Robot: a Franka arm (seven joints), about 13 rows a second.
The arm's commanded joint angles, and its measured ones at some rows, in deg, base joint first. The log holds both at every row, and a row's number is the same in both.
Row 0, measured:
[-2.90, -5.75, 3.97, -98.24, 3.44, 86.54, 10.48]
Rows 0 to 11, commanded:
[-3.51, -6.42, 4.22, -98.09, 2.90, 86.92, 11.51]
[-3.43, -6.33, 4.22, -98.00, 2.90, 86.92, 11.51]
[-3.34, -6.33, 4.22, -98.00, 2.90, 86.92, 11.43]
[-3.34, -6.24, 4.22, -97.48, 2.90, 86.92, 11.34]
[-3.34, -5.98, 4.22, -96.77, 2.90, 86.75, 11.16]
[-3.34, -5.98, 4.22, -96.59, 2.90, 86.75, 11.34]
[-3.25, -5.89, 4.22, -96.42, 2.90, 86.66, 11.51]
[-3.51, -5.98, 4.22, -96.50, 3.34, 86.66, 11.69]
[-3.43, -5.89, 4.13, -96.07, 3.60, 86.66, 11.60]
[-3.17, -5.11, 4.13, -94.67, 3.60, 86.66, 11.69]
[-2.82, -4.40, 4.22, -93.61, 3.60, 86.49, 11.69]
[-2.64, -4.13, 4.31, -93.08, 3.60, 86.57, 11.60]
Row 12, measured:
[-3.01, -5.58, 4.06, -95.87, 3.45, 86.82, 10.61]
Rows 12 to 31, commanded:
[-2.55, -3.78, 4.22, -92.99, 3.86, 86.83, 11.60]
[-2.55, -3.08, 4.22, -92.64, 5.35, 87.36, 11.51]
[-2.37, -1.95, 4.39, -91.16, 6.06, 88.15, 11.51]
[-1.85, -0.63, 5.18, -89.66, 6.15, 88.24, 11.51]
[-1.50, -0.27, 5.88, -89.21, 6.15, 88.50, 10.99]
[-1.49, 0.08, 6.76, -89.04, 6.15, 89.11, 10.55]
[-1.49, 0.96, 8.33, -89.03, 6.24, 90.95, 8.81]
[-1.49, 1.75, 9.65, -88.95, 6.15, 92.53, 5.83]
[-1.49, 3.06, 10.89, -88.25, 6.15, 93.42, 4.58]
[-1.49, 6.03, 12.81, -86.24, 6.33, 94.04, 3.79]
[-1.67, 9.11, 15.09, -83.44, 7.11, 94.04, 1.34]
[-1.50, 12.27, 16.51, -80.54, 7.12, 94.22, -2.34]
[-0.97, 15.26, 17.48, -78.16, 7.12, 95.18, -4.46]
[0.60, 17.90, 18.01, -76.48, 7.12, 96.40, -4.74]
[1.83, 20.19, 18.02, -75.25, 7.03, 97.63, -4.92]
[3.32, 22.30, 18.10, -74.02, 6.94, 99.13, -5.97]
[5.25, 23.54, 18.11, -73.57, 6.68, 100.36, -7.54]
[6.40, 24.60, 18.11, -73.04, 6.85, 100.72, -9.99]
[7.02, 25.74, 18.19, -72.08, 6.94, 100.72, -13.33]
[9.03, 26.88, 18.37, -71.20, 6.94, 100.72, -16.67]
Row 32, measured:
[6.45, 24.01, 18.49, -75.60, 6.33, 101.45, -10.69]
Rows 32 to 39, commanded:
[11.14, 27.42, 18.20, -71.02, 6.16, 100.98, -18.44]
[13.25, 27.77, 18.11, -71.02, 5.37, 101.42, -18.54]
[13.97, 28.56, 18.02, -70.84, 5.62, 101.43, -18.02]
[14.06, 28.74, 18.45, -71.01, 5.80, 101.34, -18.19]
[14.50, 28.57, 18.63, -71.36, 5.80, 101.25, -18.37]
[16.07, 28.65, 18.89, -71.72, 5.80, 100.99, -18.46]
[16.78, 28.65, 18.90, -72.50, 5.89, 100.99, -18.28]
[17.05, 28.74, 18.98, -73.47, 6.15, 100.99, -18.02]
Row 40, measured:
[15.89, 27.85, 18.99, -73.55, 6.21, 101.26, -17.07]
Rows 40 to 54, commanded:
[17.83, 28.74, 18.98, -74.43, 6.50, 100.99, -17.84]
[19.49, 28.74, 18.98, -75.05, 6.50, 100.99, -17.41]
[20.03, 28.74, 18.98, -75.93, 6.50, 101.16, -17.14]
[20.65, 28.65, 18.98, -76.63, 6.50, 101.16, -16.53]
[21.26, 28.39, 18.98, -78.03, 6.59, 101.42, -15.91]
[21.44, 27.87, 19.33, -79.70, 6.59, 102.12, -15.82]
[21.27, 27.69, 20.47, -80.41, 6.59, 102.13, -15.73]
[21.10, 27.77, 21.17, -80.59, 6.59, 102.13, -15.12]
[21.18, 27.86, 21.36, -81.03, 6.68, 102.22, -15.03]
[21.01, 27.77, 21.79, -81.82, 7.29, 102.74, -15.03]
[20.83, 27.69, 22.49, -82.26, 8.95, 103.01, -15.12]
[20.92, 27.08, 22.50, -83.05, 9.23, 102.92, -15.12]
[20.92, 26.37, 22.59, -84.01, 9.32, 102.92, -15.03]
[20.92, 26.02, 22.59, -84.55, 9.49, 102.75, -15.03]
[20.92, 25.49, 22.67, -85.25, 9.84, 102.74, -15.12]
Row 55, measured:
[21.27, 28.34, 22.49, -81.85, 8.17, 101.68, -15.91]
